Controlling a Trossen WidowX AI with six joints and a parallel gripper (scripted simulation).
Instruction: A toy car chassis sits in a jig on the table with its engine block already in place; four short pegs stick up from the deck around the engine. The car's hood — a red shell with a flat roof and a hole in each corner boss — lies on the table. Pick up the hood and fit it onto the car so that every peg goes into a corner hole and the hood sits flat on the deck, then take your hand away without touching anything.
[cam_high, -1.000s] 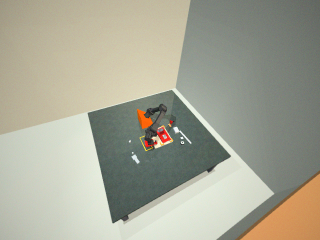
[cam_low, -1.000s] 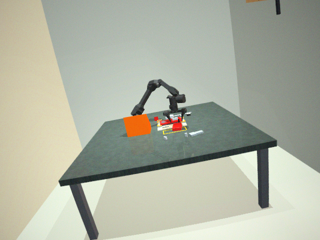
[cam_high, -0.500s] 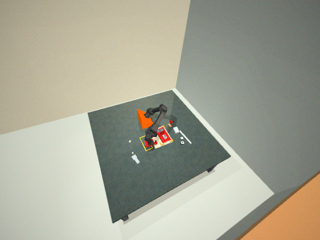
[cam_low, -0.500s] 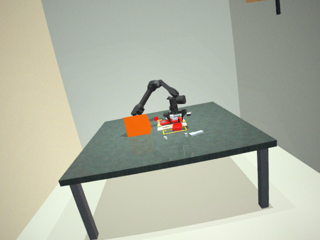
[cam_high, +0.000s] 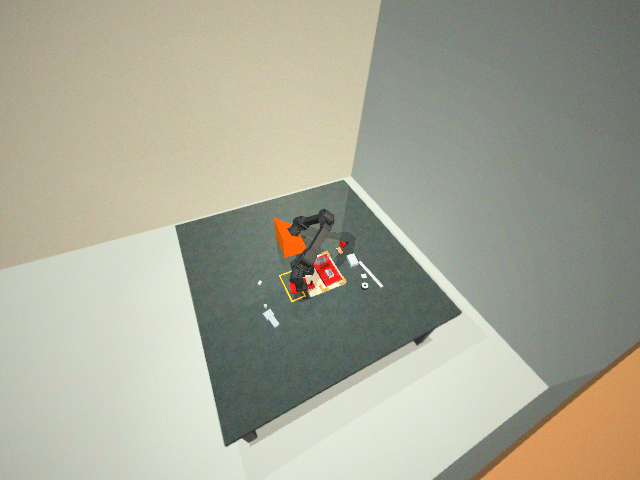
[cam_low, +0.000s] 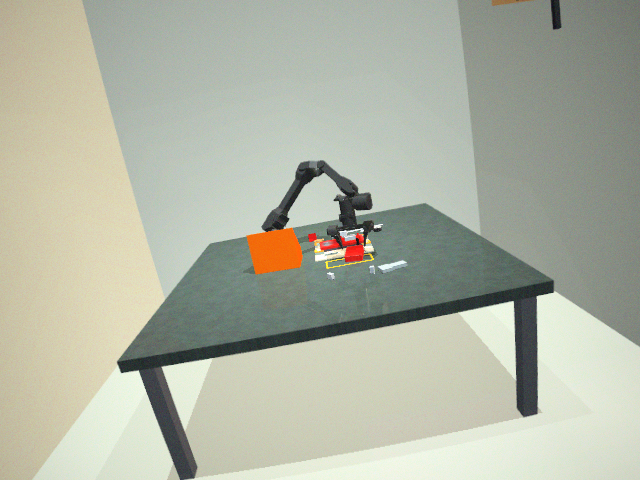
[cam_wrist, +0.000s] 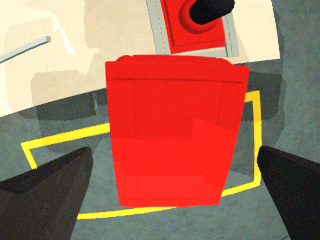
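Now: gripper tip 20 mm above the red hood. Round my gripper tip: white ribbed engine block 200 mm to the left, 20 mm below, 20 mm ahead; wheel 330 mm to the left, 190 mm ahead, 30 mm below; cream jig 170 mm to the left, 30 mm below, 20 mm behind.
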